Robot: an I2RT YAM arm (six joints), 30 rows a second.
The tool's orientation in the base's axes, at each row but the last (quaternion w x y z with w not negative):
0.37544, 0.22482, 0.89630, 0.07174
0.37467, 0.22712, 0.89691, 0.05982
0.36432, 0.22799, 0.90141, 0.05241
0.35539, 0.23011, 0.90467, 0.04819
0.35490, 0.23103, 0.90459, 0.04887
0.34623, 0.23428, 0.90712, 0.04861
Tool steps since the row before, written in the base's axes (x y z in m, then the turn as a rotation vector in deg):
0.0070, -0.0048, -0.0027, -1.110, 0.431, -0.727
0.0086, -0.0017, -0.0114, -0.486, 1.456, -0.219
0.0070, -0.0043, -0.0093, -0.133, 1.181, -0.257
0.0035, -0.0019, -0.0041, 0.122, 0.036, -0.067
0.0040, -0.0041, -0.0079, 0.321, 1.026, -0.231
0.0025, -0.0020, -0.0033, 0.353, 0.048, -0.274
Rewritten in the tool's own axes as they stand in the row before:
-0.0048, -0.0026, 0.0070, 1.348, -0.221, -0.286
0.0013, -0.0016, 0.0142, 1.099, 1.058, -0.275
-0.0005, -0.0036, 0.0119, 0.777, 0.935, 0.012
-0.0006, -0.0014, 0.0055, -0.020, 0.062, 0.128
0.0005, -0.0041, 0.0088, 0.402, 0.976, 0.308
-0.0005, -0.0016, 0.0043, -0.042, 0.112, 0.433

